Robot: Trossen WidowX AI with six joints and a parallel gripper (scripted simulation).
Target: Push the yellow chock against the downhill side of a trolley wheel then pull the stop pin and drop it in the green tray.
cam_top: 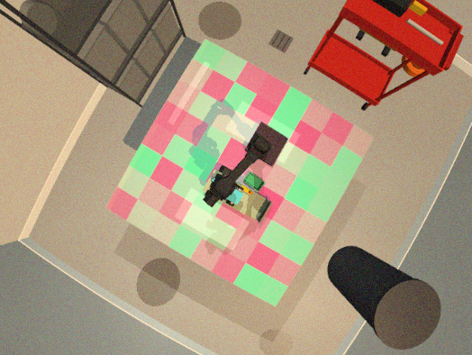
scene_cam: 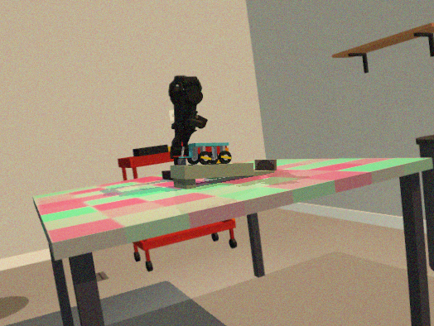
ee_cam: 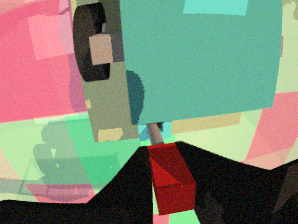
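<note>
My gripper tip is 18 cm to the right of the yellow chock, 7 cm above it and 5 cm past it. Round my gripper tip: olive ramp 11 cm below, 10 cm to the left, 1 cm ahead; then cyan trolley 9 cm to the left, 4 cm below, 1 cm ahead; then red-headed stop pin right at my gripper tip.
</note>
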